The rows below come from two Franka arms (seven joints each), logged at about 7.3 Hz.
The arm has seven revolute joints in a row. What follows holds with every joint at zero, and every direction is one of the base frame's. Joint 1 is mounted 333 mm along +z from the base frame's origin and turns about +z. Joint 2 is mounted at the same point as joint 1 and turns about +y. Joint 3 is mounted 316 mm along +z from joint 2 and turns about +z. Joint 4 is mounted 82.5 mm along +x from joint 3 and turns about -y. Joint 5 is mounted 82.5 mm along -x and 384 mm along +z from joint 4 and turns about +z. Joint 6 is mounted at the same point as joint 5 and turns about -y. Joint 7 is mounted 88 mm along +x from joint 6 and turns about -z. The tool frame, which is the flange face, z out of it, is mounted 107 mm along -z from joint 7; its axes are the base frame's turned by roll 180, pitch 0 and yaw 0 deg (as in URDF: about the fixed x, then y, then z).
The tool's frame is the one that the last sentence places.
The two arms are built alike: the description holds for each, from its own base.
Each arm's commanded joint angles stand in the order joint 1, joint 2, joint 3, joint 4, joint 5, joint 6, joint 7.
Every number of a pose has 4 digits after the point.
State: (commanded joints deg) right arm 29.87 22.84 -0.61 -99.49 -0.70 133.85 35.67; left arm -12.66 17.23 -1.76 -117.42 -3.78 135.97 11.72
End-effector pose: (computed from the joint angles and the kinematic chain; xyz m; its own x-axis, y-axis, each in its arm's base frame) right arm 0.5885 0.3303 0.3693 0.9791 -0.1103 0.1706 -0.0933 -0.9901 -0.1047; left arm 0.5752 -0.1482 0.2944 0.9178 -0.3957 0.0325 -0.3969 -0.9165 0.0504
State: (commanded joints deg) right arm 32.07 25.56 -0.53 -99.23 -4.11 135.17 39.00; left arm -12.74 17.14 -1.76 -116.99 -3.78 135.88 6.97
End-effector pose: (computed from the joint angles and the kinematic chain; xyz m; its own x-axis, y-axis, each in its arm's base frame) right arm 0.5789 0.3550 0.3418 0.9801 -0.0869 0.1783 -0.0767 -0.9950 -0.0635; left arm 0.5772 -0.1495 0.2983 0.9468 -0.3197 0.0357 -0.3212 -0.9456 0.0524
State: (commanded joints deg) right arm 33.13 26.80 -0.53 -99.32 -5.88 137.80 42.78; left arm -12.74 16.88 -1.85 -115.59 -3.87 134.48 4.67
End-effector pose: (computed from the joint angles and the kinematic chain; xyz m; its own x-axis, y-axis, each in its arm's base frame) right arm 0.5752 0.3679 0.3312 0.9723 -0.1121 0.2051 -0.0994 -0.9925 -0.0714; left arm 0.5819 -0.1519 0.3093 0.9584 -0.2829 0.0383 -0.2847 -0.9570 0.0562
